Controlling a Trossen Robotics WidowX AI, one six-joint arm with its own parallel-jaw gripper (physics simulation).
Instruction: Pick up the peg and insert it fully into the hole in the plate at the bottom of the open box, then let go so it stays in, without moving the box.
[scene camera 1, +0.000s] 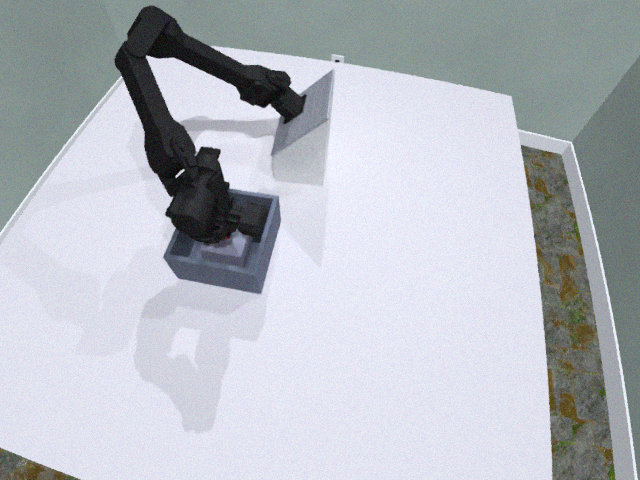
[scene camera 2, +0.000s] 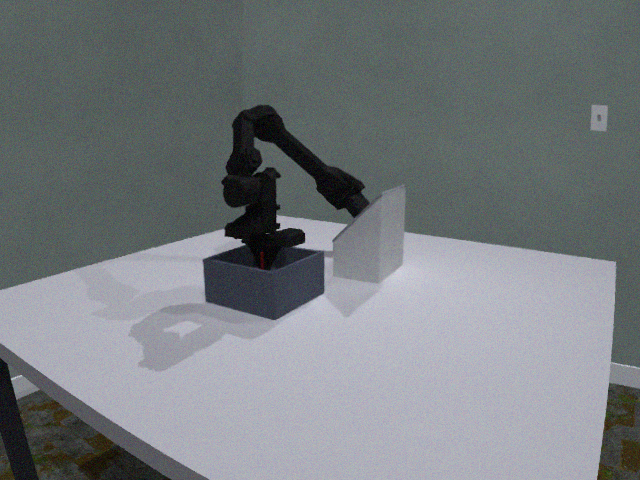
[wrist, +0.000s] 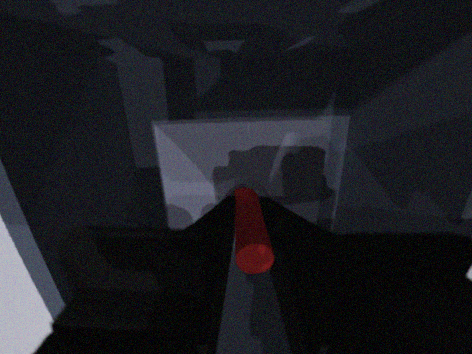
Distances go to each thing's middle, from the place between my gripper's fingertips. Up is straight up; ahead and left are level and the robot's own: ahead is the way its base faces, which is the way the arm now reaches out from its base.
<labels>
The dark blue-grey box (scene camera 2: 231, 280) lies 1 cm below my hand. Also, from my hand: pale plate (scene camera 1: 233, 251) 3 cm below; then red peg (wrist: 254, 254) right at my hand.
</labels>
